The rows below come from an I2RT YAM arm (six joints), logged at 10 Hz.
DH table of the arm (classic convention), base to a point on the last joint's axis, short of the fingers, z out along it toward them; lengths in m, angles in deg. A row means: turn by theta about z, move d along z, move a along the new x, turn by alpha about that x. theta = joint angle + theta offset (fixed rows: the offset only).
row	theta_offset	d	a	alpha
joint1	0	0.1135	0.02	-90
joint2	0	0	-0.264	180
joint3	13.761	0	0.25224	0
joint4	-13.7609	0	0.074	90
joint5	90	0	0	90
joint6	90	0.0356	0	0
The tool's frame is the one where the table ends.
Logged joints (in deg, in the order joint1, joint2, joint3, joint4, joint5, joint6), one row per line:
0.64 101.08 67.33 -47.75 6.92 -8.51
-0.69 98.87 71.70 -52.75 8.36 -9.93
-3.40 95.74 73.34 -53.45 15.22 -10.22
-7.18 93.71 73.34 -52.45 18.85 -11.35
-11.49 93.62 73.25 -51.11 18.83 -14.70
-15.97 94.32 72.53 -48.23 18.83 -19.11
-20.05 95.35 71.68 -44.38 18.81 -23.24
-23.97 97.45 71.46 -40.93 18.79 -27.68
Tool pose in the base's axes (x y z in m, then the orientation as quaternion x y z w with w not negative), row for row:
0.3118 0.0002 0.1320 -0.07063 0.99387 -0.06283 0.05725
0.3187 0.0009 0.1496 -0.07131 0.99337 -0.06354 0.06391
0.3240 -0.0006 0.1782 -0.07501 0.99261 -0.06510 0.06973
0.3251 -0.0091 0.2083 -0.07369 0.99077 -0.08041 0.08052
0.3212 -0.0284 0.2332 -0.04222 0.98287 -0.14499 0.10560
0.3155 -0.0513 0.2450 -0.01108 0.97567 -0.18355 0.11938
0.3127 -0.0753 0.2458 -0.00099 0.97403 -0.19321 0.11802
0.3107 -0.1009 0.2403 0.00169 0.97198 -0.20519 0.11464
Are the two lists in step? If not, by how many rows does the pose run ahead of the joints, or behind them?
The pose runs 2 rows behind the joints: the pose in row i belongs to the joints in row i - 2.
